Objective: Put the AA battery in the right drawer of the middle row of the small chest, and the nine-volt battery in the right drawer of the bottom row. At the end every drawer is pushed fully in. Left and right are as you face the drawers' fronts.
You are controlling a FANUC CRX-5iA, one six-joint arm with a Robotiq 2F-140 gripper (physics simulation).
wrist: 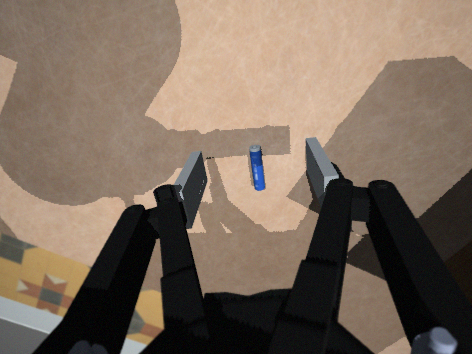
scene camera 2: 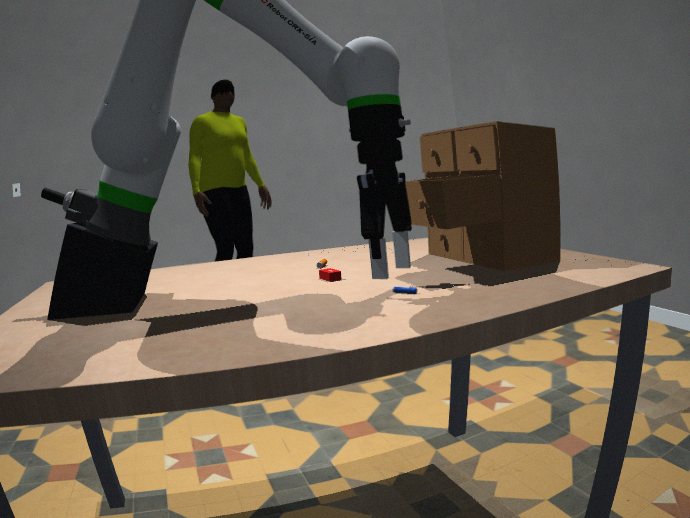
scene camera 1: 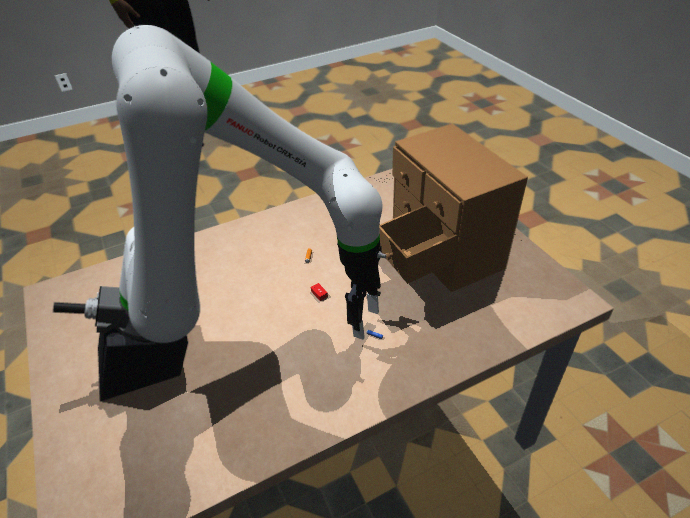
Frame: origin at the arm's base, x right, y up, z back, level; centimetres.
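Seen in the pictures: gripper, fingertip midpoint: (wrist: 254,160) (scene camera 2: 392,273) (scene camera 1: 366,324); arm's base, link origin: (scene camera 2: 115,233).
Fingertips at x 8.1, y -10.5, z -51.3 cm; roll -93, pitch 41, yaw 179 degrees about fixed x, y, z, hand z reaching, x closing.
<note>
Pixels of each thing's top centre, then the offset from my fingertips to it. Level surfaces: height alone.
- blue cylindrical battery, top centre: (wrist: 257,170) (scene camera 2: 404,287) (scene camera 1: 374,332) dx +1.4, dy -2.4, dz -1.7 cm
- red nine-volt battery, top centre: (scene camera 2: 329,270) (scene camera 1: 318,289) dx -16.9, dy -1.6, dz +8.8 cm
- small chest, top centre: (scene camera 2: 485,130) (scene camera 1: 457,158) dx -24.4, dy +27.9, dz -32.0 cm
- orange cylindrical battery, top centre: (scene camera 2: 321,260) (scene camera 1: 308,253) dx -32.5, dy -2.0, dz +8.7 cm
- table, surface height: dy -3.4 cm
A blue cylindrical battery (scene camera 1: 375,334) (scene camera 2: 404,289) (wrist: 257,167) lies on its side on the table; its label is too small to read. My gripper (scene camera 1: 365,317) (scene camera 2: 390,266) (wrist: 254,160) is open and empty, pointing down above the table; in the wrist view the blue battery shows between the two pads, lower than them. The red nine-volt battery (scene camera 1: 319,291) (scene camera 2: 329,274) lies apart from it. The small chest (scene camera 1: 462,158) (scene camera 2: 529,195) has its right middle drawer (scene camera 1: 409,267) (scene camera 2: 415,209) pulled out. The top drawers look pushed in. The bottom right drawer is mostly hidden.
An orange cylindrical battery (scene camera 1: 308,255) (scene camera 2: 322,263) lies on the table (scene camera 1: 250,262) behind the red one. The open drawer sticks out close to the gripper body. The table's long front edge (scene camera 2: 334,362) runs beyond the blue battery. A person in yellow (scene camera 2: 220,150) stands behind the table.
</note>
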